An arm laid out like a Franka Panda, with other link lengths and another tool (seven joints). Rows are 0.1 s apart.
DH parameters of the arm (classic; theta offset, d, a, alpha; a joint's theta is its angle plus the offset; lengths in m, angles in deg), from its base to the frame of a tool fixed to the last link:
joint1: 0 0.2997 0 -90
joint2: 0 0 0 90
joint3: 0 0.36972 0.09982 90
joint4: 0 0 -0.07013 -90
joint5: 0 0.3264 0 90
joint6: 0 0 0.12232 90
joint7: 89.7 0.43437 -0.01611 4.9
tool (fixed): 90 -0.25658 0 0
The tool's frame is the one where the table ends.
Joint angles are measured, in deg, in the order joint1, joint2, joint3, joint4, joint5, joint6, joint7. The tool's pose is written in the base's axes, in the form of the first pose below.
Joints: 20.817, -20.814, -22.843, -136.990, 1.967, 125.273, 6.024
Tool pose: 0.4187 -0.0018 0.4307 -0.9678 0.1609 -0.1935 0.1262 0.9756 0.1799
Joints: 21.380, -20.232, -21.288, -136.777, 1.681, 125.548, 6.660
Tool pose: 0.4212 0.0141 0.4302 -0.9714 0.1332 -0.1967 0.1012 0.9811 0.1648
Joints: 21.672, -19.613, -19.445, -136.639, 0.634, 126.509, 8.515
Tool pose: 0.4250 0.0298 0.4302 -0.9705 0.1188 -0.2097 0.0903 0.9859 0.1409
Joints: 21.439, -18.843, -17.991, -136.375, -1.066, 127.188, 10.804
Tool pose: 0.4293 0.0382 0.4288 -0.9684 0.1189 -0.2190 0.0966 0.9892 0.1100
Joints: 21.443, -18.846, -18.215, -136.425, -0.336, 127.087, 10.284
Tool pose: 0.4288 0.0373 0.4283 -0.9692 0.1218 -0.2143 0.0975 0.9879 0.1203
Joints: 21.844, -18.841, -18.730, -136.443, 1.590, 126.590, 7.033
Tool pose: 0.4267 0.0379 0.4272 -0.9748 0.0885 -0.2050 0.0596 0.9879 0.1431
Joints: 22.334, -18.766, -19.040, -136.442, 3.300, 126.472, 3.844
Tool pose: 0.4256 0.0405 0.4268 -0.9776 0.0495 -0.2045 0.0159 0.9865 0.1628
